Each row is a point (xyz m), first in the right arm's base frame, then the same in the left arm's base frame.
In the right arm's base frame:
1: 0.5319 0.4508 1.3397
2: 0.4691 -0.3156 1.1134
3: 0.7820 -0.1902 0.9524
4: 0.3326 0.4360 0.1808
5: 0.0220 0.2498 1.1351
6: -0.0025 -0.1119 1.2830
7: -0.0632 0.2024 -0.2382
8: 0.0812 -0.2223 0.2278
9: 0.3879 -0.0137 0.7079
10: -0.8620 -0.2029 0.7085
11: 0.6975 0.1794 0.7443
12: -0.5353 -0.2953 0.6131
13: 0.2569 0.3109 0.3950
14: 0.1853 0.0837 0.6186
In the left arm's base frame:
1: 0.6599 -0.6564 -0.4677
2: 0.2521 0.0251 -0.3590
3: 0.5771 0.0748 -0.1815
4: 0.3993 -0.5750 0.6762
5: 0.1014 -0.6772 -0.2947
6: -0.0698 -0.3877 -0.4952
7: -0.0853 -0.4872 1.0560
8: -0.1122 -0.1100 0.5313
9: 0.2856 -0.2235 0.0874
10: -0.9173 -0.6112 0.0605
11: 0.6502 -0.2619 0.0799
12: -0.6715 -0.3713 0.1404
13: 0.2904 -0.5268 0.4458
14: 0.1410 -0.3876 0.1907

